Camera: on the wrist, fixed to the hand. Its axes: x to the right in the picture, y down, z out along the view.
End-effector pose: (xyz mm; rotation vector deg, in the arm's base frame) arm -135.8 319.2 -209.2 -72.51 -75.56 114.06
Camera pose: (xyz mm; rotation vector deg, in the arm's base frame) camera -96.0 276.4 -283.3 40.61 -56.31 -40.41
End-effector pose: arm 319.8 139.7 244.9 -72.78 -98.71 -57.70
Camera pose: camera 413.4 129.4 251.8 -108.30 60.44 76.28
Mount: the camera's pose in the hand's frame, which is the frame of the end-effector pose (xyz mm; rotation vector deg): -18.1 89.7 -23.2 10.67 -32.28 176.70
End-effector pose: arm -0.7 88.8 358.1 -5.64 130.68 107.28
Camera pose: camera -0.6 82.9 452.3 -122.18 -7.48 -7.46
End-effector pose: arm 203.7 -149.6 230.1 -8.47 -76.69 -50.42
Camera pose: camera 278.5 -93.2 241.9 -94.79 -12.74 111.68
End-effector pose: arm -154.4 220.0 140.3 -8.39 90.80 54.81
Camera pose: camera -219.3 256.2 198.5 -120.00 3.18 -85.99
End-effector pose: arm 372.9 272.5 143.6 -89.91 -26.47 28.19
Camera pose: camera 371.0 238.3 55.6 19.56 -91.69 -124.61
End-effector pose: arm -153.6 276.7 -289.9 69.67 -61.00 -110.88
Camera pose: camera -118.4 240.3 -210.2 -66.92 -72.41 31.74
